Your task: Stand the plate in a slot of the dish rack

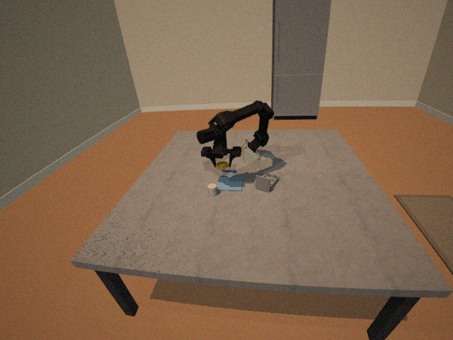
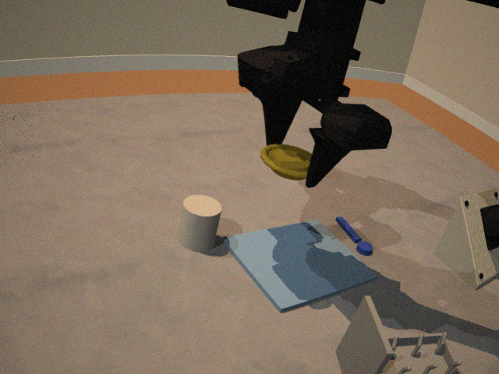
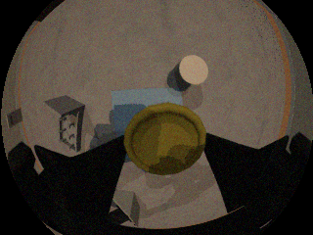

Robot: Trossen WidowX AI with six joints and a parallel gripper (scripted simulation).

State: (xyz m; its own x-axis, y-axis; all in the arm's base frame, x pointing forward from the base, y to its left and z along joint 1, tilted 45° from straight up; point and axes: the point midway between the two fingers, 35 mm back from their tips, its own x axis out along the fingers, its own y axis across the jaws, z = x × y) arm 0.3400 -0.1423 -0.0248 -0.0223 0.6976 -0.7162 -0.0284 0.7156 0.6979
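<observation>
The grey dish rack is 30 mm behind my gripper tip, 220 mm to the left of it and 90 mm below it. Also, from my gripper tip: beige cylinder 70 mm ahead, 40 mm to the right, 90 mm below; then light blue mat 40 mm behind, 30 mm to the left, 110 mm below; then yellow plate 10 mm above.
</observation>
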